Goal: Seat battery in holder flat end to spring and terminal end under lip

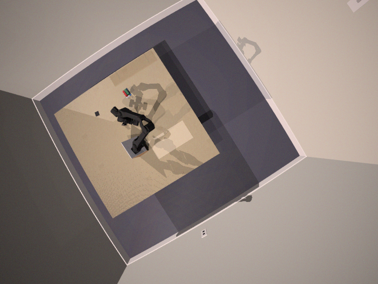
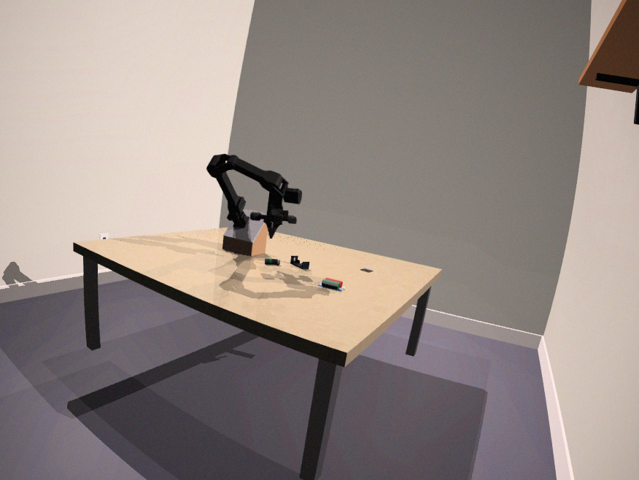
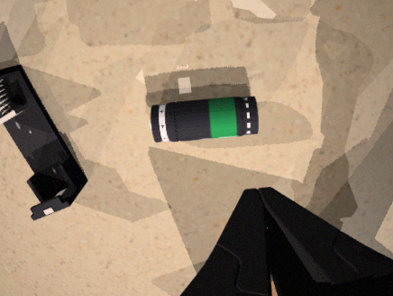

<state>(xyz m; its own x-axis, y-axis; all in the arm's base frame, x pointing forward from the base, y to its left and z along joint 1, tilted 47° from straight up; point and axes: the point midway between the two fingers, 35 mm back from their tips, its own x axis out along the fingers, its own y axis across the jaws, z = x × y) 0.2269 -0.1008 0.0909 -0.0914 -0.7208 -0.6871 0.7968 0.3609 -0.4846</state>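
Right now my gripper tip is 10 cm above the battery, 1 cm to the right of it and 1 cm short of it.
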